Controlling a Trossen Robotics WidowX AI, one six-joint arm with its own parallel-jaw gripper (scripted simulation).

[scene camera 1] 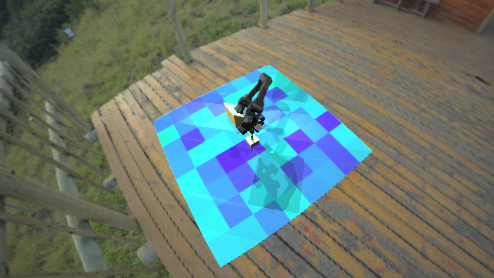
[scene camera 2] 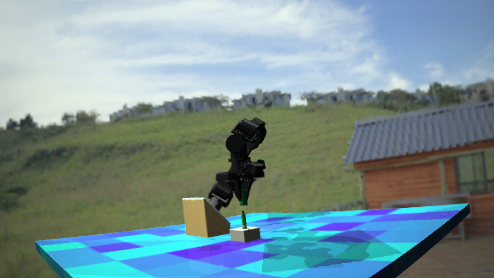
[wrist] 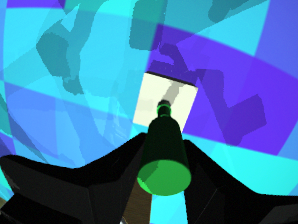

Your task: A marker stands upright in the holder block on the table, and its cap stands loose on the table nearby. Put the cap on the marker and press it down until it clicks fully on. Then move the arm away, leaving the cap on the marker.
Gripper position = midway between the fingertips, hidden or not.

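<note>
Gripper (scene camera 2: 243, 200) visible. Gripper (wrist: 164, 141) visible too, holding a green cap (wrist: 164, 170).
</note>
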